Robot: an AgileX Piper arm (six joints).
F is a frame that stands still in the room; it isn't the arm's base.
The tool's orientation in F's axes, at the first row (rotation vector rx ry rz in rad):
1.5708 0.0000 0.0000
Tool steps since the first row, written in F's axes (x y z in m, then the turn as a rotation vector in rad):
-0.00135 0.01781 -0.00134 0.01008 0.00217 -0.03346
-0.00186 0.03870 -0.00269 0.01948 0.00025 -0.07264
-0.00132 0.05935 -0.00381 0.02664 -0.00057 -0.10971
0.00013 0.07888 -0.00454 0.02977 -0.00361 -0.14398
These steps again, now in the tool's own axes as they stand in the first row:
-0.00135 -0.00134 -0.01781 0.01008 -0.03346 -0.00217
-0.00186 -0.00269 -0.03870 0.01948 -0.07264 -0.00025
-0.00132 -0.00381 -0.05935 0.02664 -0.10971 0.00057
0.00013 -0.00454 -0.07888 0.02977 -0.14398 0.00361

